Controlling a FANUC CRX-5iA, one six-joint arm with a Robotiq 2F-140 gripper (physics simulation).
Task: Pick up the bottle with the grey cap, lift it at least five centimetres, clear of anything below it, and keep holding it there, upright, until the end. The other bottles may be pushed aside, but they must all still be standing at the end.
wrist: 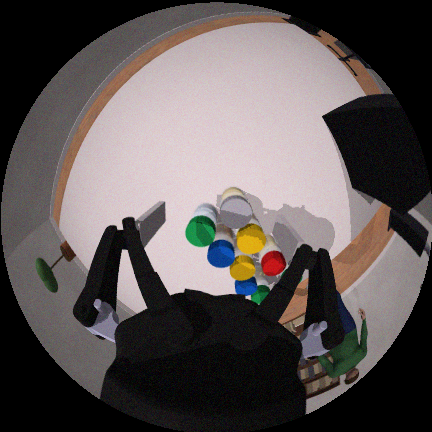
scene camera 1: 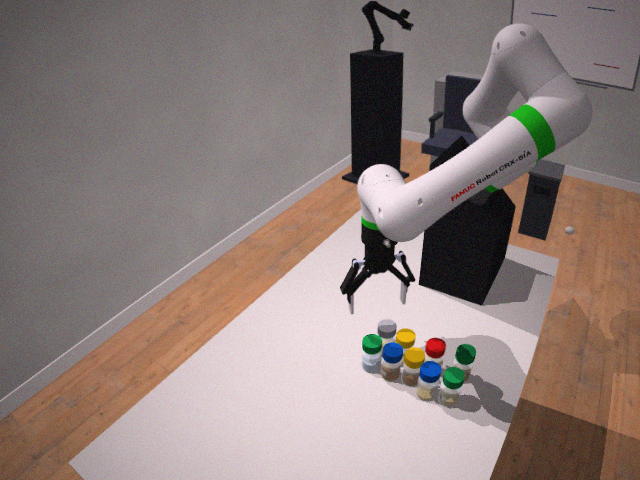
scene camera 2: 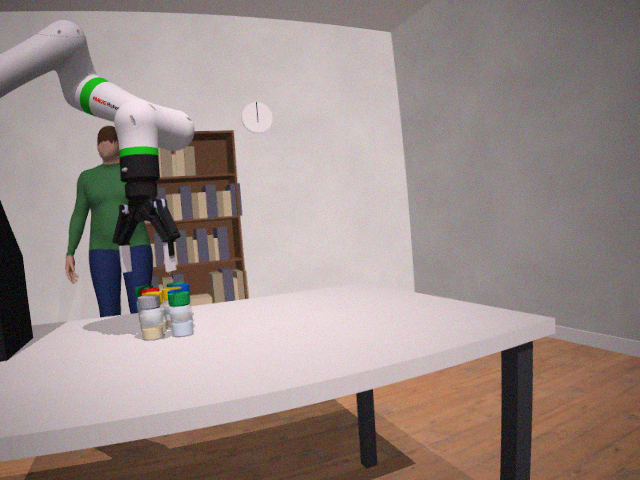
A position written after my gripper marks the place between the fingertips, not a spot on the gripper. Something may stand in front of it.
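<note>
My gripper (scene camera 2: 148,271), also (wrist: 219,217) and (scene camera 1: 377,306). Green-capped bottle (scene camera 2: 181,319). Yellow-capped bottle (wrist: 250,238). Grey-capped bottle (scene camera 2: 151,321), also (wrist: 235,212). Blue-capped bottle (scene camera 1: 428,380).
</note>
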